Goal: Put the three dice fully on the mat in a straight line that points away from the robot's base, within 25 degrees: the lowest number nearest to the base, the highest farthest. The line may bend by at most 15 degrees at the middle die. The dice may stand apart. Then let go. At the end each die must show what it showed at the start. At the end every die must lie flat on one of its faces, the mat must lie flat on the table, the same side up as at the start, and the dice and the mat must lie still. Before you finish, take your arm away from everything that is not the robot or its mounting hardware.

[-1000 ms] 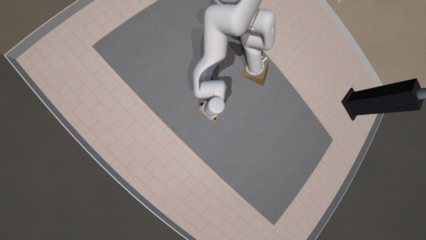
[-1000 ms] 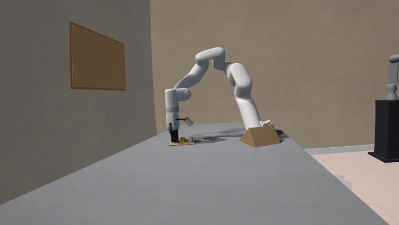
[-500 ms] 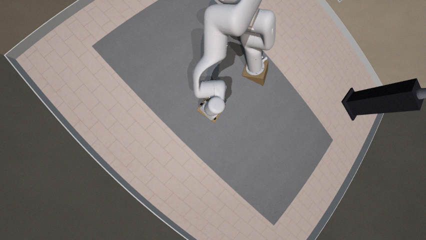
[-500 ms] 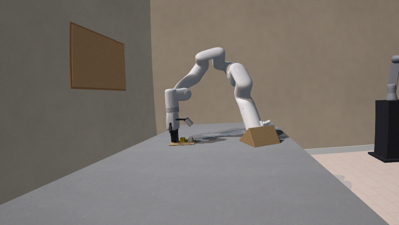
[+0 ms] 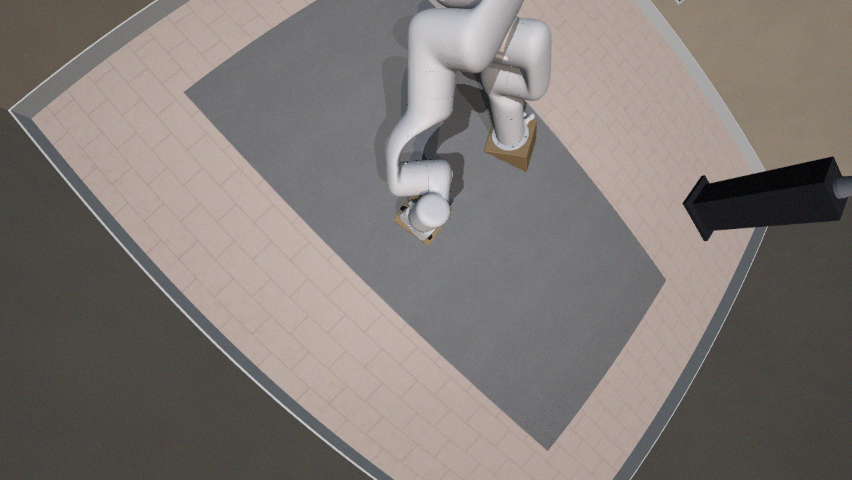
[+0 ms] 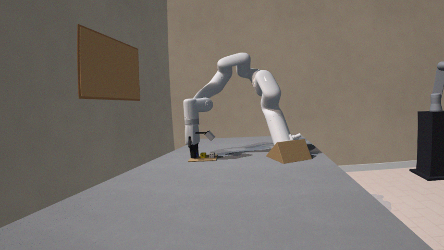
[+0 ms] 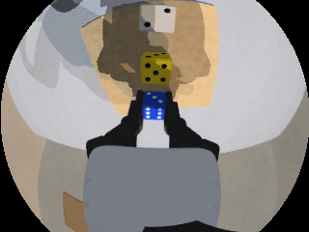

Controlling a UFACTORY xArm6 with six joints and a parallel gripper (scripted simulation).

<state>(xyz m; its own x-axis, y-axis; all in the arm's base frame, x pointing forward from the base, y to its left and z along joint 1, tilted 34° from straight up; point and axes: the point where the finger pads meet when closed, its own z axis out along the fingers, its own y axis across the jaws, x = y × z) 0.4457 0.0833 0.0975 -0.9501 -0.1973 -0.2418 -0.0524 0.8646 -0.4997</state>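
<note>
My hand is 1 cm above the blue die. The rest, counted from my hand: yellow die 5 cm behind, 1 cm below; then tan mat 5 cm behind, 2 cm below; then white die 10 cm behind, 1 cm to the right, 1 cm below.
</note>
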